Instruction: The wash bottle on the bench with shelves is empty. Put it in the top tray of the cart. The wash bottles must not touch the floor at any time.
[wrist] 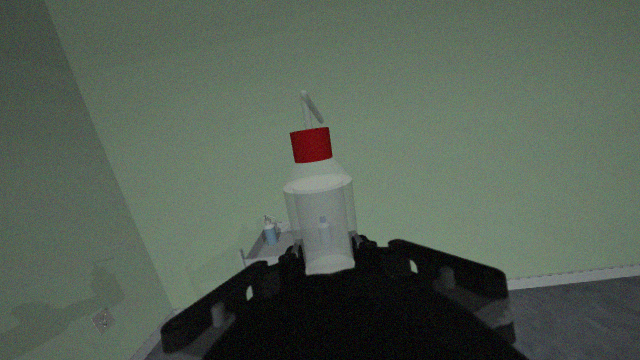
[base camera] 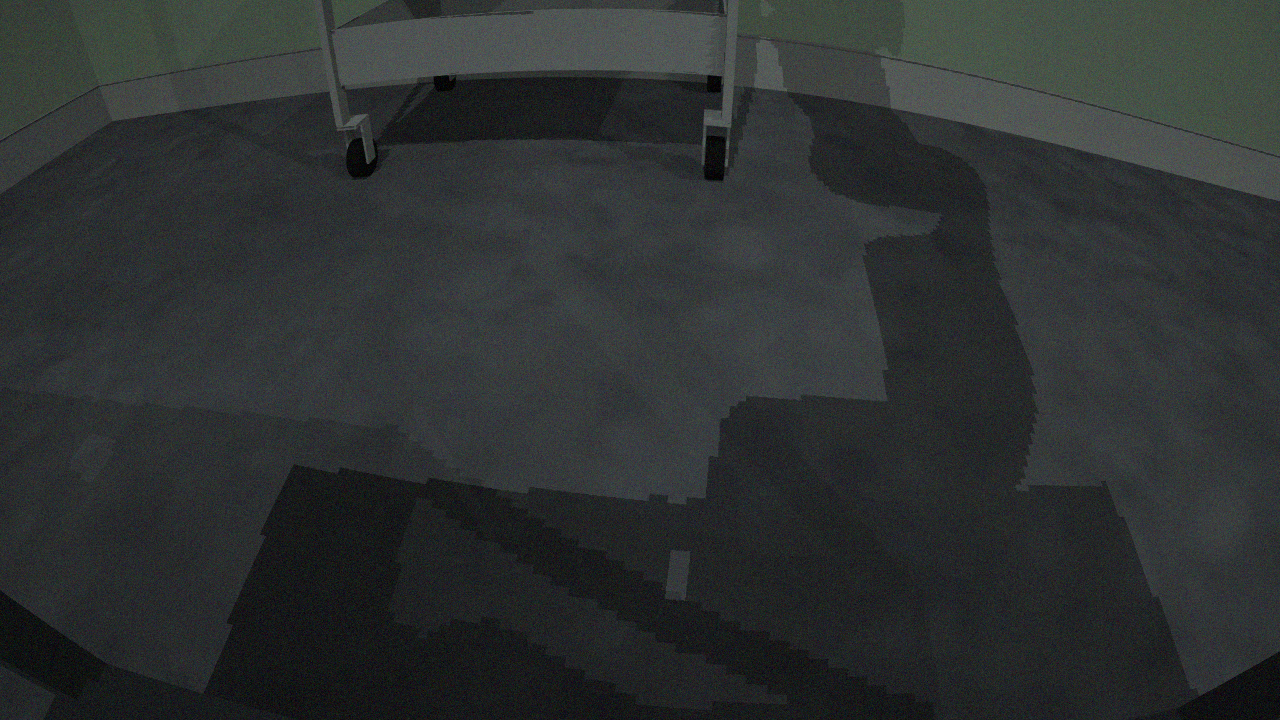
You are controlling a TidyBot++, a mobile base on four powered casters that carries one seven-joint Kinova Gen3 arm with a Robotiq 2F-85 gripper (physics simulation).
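Frame: origin at the arm's base, x ahead, y left, z up, level; centimetres.
Where they show: gripper, fingertip midpoint: [wrist: 327, 245].
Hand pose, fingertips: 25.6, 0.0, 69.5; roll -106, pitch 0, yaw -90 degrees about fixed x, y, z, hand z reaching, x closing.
Observation:
Each offset is from my fingertips to the top centre of the thing, as dx, dy, dz. "spot": to the spot under its first point. Level surfaces: height alone.
A clear, whitish wash bottle @(+1.2, -0.3, +13.5) [wrist: 320, 215] with a red cap and a bent spout is upright with a slight tilt in the wrist view. My gripper [wrist: 327, 245] is shut on its lower body and holds it in the air. The cart shows behind the bottle in the wrist view, where part of its top tray @(spot: +62.4, +36.0, -38.8) [wrist: 254, 250] is seen and the rest is hidden by the bottle and gripper. In the base camera view the cart's lowest tray @(spot: +51.1, +12.7, -93.4) [base camera: 537, 46] and its wheels are straight ahead at the top. The gripper does not show in the base camera view.
A bottle with blue contents @(+73.5, +29.3, -25.6) [wrist: 271, 234] stands in the top tray at its left. A blue-capped bottle [wrist: 323, 227] shows through the held bottle. Green walls [wrist: 475, 125] stand behind and to the left. The grey floor @(dz -109.2) [base camera: 554, 295] lies between the base and the cart.

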